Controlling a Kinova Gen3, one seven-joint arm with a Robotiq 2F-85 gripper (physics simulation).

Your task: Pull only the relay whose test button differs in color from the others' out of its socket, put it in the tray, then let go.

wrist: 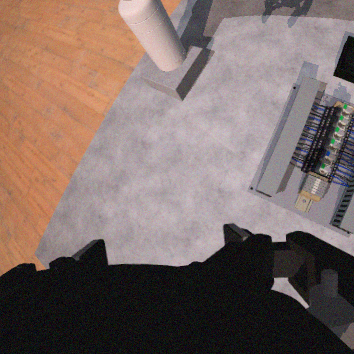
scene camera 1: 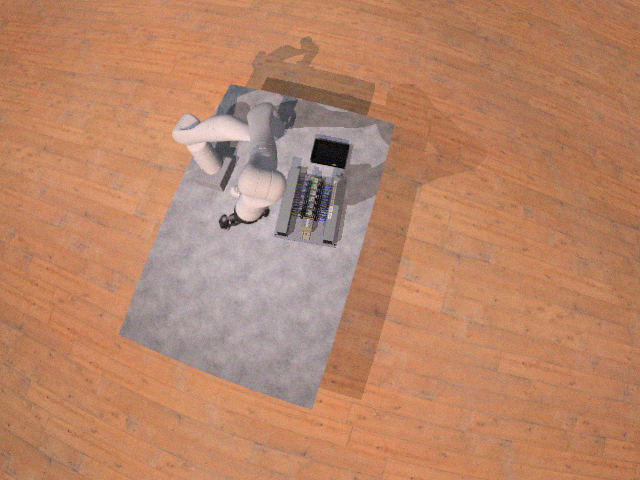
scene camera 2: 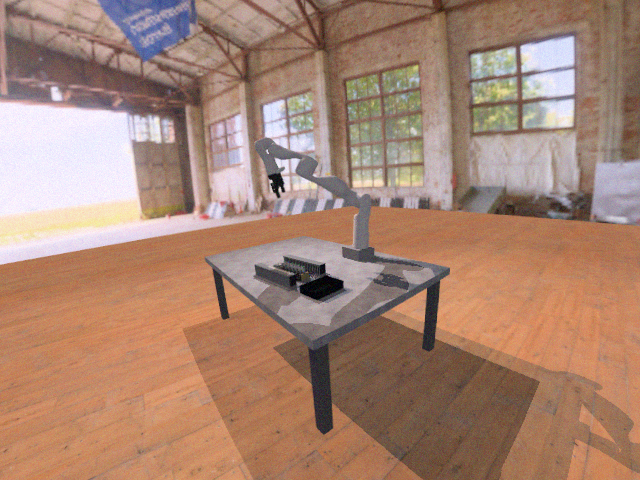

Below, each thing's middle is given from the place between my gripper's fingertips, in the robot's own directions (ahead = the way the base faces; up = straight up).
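You'd find the mounting plate (scene camera 1: 294,233) far to the left of my hand, a good way ahead of it and far below it.
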